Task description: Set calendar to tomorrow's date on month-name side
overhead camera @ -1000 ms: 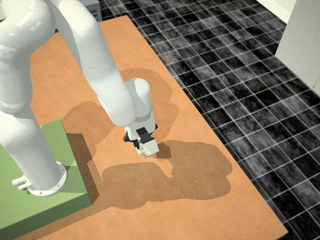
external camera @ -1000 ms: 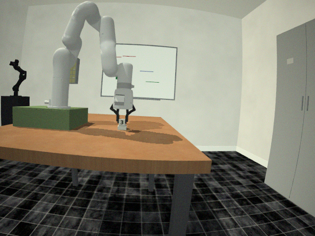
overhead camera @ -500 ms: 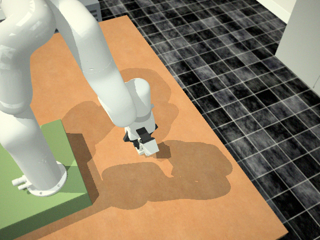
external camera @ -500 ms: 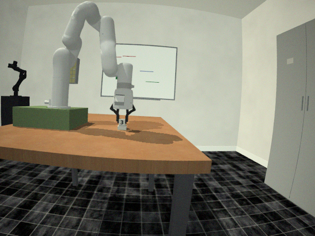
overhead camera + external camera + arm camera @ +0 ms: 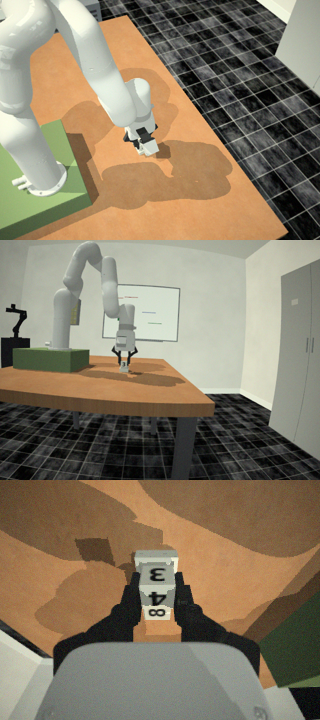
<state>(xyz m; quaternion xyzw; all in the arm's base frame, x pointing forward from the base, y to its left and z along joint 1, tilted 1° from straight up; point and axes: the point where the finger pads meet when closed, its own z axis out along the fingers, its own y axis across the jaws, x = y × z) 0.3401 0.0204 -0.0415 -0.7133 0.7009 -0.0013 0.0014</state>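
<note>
The calendar cube lies 1 cm below my hand. The rest, counted from my hand: calendar tray: 2 cm to the left, 4 cm below.
</note>
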